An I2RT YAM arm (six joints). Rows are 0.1 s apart.
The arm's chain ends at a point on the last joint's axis. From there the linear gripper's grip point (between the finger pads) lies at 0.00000 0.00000 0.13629 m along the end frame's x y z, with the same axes.
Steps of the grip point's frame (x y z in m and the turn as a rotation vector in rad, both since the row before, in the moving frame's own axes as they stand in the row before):
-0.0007 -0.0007 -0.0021 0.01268 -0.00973 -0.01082
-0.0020 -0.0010 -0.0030 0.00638 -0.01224 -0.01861
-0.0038 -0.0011 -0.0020 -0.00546 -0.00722 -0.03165
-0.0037 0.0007 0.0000 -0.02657 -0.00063 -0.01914
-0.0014 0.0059 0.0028 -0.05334 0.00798 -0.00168
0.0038 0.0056 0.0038 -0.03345 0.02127 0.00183
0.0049 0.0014 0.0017 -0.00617 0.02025 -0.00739
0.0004 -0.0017 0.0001 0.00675 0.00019 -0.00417
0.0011 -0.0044 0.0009 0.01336 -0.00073 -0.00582
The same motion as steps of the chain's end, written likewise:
0.0006 0.0010 -0.0021 0.01268 -0.00973 -0.01082
-0.0003 -0.0001 -0.0030 0.00638 -0.01224 -0.01861
-0.0028 -0.0019 -0.0020 -0.00546 -0.00722 -0.03165
-0.0036 -0.0029 0.0000 -0.02657 -0.00063 -0.01914
-0.0025 -0.0014 0.0030 -0.05334 0.00798 -0.00168
0.0009 0.0010 0.0039 -0.03345 0.02127 0.00183
0.0021 0.0006 0.0017 -0.00617 0.02025 -0.00739
0.0004 -0.0008 0.0001 0.00675 0.00019 -0.00417
0.0012 -0.0026 0.0009 0.01336 -0.00073 -0.00582

